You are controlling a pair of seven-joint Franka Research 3 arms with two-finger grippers.
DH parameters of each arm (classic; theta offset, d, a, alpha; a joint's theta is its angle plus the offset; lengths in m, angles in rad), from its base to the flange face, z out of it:
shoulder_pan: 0 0.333 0 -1.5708
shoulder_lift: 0 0 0 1.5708
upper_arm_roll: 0 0.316 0.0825 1.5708
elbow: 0 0 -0.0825 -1.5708
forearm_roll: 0 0.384 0 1.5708
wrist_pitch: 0 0 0.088 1.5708
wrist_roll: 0 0.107 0 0
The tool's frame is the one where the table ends.
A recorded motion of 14 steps. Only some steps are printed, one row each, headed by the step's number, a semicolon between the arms.
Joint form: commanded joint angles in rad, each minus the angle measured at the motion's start. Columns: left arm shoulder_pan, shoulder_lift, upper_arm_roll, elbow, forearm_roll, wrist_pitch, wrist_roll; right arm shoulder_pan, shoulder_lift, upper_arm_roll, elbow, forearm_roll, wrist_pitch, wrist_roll.
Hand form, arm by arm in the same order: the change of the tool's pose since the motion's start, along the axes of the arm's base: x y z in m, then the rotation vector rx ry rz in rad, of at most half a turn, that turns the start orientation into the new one. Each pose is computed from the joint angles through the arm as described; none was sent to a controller.
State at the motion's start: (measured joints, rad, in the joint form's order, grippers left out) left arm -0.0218 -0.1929 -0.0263 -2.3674 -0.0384 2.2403 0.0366; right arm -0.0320 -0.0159 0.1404 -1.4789 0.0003 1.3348 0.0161
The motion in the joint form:
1: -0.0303 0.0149 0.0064 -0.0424 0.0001 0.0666 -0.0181; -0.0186 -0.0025 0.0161 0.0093 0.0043 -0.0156 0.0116
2: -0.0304 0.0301 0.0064 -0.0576 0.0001 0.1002 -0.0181; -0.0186 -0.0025 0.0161 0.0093 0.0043 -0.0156 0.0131
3: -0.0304 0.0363 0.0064 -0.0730 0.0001 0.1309 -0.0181; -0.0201 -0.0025 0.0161 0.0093 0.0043 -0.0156 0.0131
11: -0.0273 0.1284 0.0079 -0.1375 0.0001 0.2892 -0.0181; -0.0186 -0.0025 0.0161 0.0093 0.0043 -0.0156 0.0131
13: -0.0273 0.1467 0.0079 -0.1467 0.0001 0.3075 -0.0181; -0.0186 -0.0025 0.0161 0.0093 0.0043 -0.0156 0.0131
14: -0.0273 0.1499 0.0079 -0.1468 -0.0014 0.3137 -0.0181; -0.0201 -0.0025 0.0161 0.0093 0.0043 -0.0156 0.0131
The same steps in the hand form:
1: -0.0041 -0.0107 -0.0200 -0.0017 -0.0088 -0.0041; -0.0026 -0.0008 0.0043 0.0017 0.0041 -0.0135
2: -0.0042 -0.0106 -0.0308 -0.0014 -0.0120 -0.0032; -0.0026 -0.0008 0.0043 0.0015 0.0041 -0.0150
3: -0.0052 -0.0103 -0.0376 -0.0014 -0.0211 -0.0024; -0.0025 -0.0016 0.0043 0.0015 0.0041 -0.0165
11: -0.0087 -0.0070 -0.0931 0.0009 -0.0228 0.0062; -0.0026 -0.0008 0.0043 0.0015 0.0041 -0.0150
13: -0.0105 -0.0068 -0.1037 0.0018 -0.0137 0.0067; -0.0026 -0.0008 0.0043 0.0015 0.0041 -0.0150
14: -0.0100 -0.0068 -0.1046 0.0008 -0.0165 0.0080; -0.0025 -0.0016 0.0043 0.0015 0.0041 -0.0165

